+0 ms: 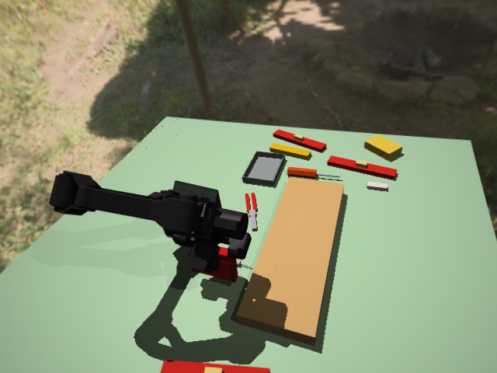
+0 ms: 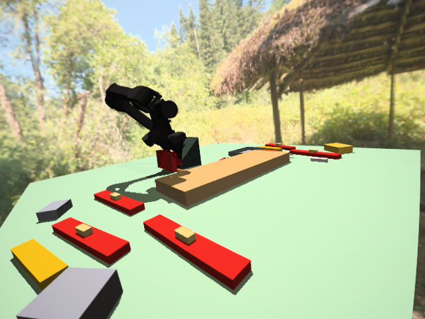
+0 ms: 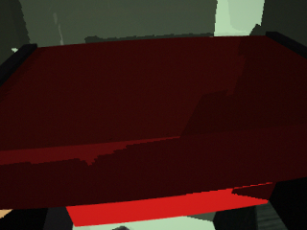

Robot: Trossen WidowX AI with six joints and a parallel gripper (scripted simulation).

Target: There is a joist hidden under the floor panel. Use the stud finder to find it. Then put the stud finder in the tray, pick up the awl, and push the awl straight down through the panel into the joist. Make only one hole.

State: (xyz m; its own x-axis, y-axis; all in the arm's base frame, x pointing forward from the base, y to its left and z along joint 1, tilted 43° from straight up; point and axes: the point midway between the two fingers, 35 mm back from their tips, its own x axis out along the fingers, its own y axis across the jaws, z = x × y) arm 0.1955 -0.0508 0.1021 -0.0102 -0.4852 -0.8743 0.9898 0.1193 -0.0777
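Now: gripper tip 2 cm short of the red stud finder. Round my gripper tip: tray 45 cm to the left, 9 cm behind, 6 cm below; awl 7 cm below, 3 cm to the left, 2 cm ahead; grey block 39 cm to the right, 7 cm ahead, 6 cm below.
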